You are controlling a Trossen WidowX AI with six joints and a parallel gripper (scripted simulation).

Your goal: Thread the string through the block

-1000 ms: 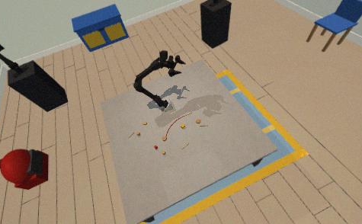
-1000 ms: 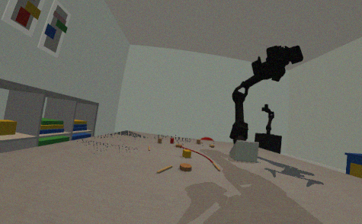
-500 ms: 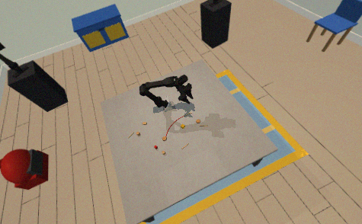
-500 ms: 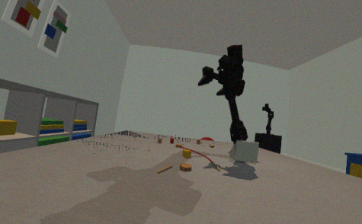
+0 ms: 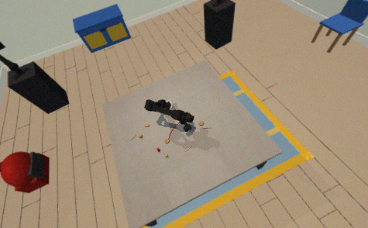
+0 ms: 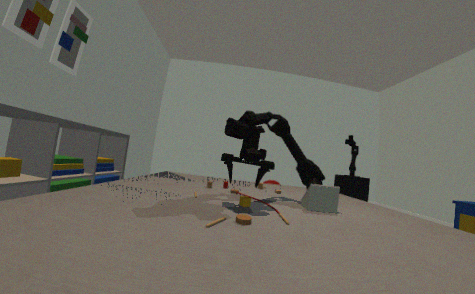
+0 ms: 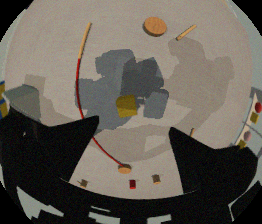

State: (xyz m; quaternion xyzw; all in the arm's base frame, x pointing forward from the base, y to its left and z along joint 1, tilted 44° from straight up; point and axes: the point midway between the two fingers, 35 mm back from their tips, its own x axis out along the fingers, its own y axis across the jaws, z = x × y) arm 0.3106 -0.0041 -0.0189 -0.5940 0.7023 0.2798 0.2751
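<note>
The yellow wooden block is 5 cm below my gripper tip, 1 cm to the left of it and 1 cm behind it. The rest, counted from my gripper tip: small red piece 30 cm to the right, 5 cm below, 3 cm ahead.
</note>
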